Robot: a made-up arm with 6 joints. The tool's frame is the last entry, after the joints. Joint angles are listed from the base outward. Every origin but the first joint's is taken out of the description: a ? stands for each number. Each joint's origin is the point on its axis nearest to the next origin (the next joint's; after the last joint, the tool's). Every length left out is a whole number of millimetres.
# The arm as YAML. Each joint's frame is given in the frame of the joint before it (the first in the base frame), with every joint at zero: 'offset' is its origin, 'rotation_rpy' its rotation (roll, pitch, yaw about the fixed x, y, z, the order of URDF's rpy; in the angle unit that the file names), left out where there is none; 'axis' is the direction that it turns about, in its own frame. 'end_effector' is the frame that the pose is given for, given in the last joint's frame.
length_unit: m
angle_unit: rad
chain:
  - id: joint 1
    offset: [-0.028, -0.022, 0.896]
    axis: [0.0, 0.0, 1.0]
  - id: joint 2
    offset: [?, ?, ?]
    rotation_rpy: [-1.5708, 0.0, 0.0]
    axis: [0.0, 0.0, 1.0]
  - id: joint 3
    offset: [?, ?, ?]
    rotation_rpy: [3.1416, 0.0, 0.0]
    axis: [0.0, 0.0, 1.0]
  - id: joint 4
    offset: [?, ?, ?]
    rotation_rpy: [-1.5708, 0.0, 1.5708]
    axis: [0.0, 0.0, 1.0]
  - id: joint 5
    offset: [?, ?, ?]
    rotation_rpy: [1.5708, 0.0, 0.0]
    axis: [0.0, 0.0, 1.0]
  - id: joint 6
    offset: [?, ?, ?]
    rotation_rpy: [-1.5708, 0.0, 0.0]
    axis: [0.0, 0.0, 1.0]
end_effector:
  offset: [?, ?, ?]
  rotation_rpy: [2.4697, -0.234, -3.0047]
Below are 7 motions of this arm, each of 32 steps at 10 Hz.
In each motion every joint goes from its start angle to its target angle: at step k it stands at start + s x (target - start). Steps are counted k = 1, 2, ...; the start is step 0. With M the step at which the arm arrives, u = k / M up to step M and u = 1 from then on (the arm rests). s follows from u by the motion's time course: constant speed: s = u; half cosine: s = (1 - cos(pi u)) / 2; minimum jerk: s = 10 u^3 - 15 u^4 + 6 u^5.
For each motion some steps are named. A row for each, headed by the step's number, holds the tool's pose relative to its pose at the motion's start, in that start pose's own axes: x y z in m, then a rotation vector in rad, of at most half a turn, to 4 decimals.
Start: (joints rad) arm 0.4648 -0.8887 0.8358 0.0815 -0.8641 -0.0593
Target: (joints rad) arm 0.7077 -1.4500 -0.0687 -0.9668 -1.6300 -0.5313
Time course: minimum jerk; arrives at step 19
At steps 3, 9, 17, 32:
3: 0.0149 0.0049 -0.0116 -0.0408 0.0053 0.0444
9: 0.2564 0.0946 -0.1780 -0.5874 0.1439 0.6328
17: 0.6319 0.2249 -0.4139 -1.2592 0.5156 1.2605
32: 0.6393 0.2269 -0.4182 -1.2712 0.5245 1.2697

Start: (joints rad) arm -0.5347 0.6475 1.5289 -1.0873 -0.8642 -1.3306
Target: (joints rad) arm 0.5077 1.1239 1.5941 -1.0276 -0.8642 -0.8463
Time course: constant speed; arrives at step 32
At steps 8, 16, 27, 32:
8: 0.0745 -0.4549 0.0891 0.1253 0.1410 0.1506
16: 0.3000 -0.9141 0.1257 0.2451 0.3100 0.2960
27: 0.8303 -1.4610 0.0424 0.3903 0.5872 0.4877
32: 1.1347 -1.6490 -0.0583 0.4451 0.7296 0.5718

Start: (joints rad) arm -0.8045 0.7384 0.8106 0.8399 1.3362 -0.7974
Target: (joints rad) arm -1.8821 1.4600 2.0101 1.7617 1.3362 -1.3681
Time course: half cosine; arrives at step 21
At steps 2, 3, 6, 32:
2: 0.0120 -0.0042 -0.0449 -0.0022 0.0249 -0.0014
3: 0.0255 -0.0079 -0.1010 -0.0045 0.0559 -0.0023
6: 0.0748 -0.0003 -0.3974 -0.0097 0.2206 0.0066
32: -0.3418 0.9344 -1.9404 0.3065 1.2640 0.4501

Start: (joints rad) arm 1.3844 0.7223 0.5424 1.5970 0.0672 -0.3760
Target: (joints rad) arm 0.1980 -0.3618 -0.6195 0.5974 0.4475 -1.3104
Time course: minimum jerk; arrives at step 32
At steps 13, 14, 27, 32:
13: 0.6501 0.1063 -0.5105 0.0092 -0.2785 0.6946
14: 0.7283 0.1603 -0.5996 0.0351 -0.3345 0.8062
27: 0.9097 1.0119 -1.2551 0.7173 -1.0918 1.6351
32: 0.8932 1.0571 -1.2666 0.7698 -1.1374 1.6507

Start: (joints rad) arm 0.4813 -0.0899 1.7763 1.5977 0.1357 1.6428
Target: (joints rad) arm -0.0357 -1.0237 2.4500 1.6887 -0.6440 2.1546
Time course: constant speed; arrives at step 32
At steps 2, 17, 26, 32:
2: 0.1592 0.0035 0.0449 -0.0412 0.1229 -0.0186
17: 1.3566 0.0095 -0.1334 -0.4095 0.9331 0.0277
26: 1.9039 0.0653 -0.6020 -0.6594 1.2659 0.2377
32: 2.1412 0.1548 -0.9932 -0.8156 1.3912 0.4522

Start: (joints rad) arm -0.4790 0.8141 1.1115 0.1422 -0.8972 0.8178
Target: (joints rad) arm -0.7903 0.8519 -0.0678 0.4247 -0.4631 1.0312
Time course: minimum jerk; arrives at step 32
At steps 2, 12, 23, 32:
2: 0.0011 -0.0011 0.0022 -0.0008 0.0020 0.0003
12: 0.1737 -0.1023 0.2666 -0.1158 0.2316 0.0179
23: 0.6842 -0.0257 0.7391 -0.4810 0.6011 -0.0569
32: 0.8101 0.0508 0.8144 -0.5888 0.6522 -0.0938

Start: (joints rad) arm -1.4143 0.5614 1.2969 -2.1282 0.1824 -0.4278
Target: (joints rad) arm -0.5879 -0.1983 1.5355 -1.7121 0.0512 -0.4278
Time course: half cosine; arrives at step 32
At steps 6, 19, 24, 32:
6: 0.1841 0.0458 -0.0012 -0.0185 0.0712 0.0796
19: 0.9788 0.8170 -0.0279 -0.3008 0.3976 0.5893
24: 1.0159 1.2116 -0.0268 -0.4655 0.4400 0.7519
32: 0.9502 1.4829 -0.0226 -0.5947 0.4401 0.8511

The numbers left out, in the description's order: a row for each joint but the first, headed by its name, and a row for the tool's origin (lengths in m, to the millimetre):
joint 2: 0.242 -0.022 0.0
joint 3: -0.025 -1.341 0.0
joint 4: 0.745 0.152 0.0
joint 5: 0.003 0.003 0.0
joint 6: -0.004 -0.149 0.0
tool: 0.003 -0.017 0.0

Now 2 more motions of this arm.
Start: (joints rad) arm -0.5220 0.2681 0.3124 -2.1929 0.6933 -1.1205
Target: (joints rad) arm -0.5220 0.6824 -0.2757 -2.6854 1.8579 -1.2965
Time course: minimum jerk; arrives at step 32
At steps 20, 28, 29, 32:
20: -0.7382 -0.1874 0.0925 -0.7987 -0.6439 -1.0491
28: -0.9362 -0.1616 0.0696 -1.1264 -0.7166 -1.4862
29: -0.9422 -0.1604 0.0685 -1.1379 -0.7173 -1.5017
32: -0.9469 -0.1594 0.0677 -1.1470 -0.7178 -1.5141

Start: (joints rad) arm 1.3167 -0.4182 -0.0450 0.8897 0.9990 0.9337
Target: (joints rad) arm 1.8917 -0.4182 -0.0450 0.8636 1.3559 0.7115
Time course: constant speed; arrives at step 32
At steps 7, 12, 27, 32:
7: -0.0417 -0.0276 -0.0061 0.1134 -0.1670 0.0836
12: -0.0691 -0.0477 -0.0146 0.1941 -0.2867 0.1426
27: -0.1370 -0.1066 -0.0572 0.4367 -0.6467 0.3142
32: -0.1544 -0.1249 -0.0760 0.5184 -0.7665 0.3690

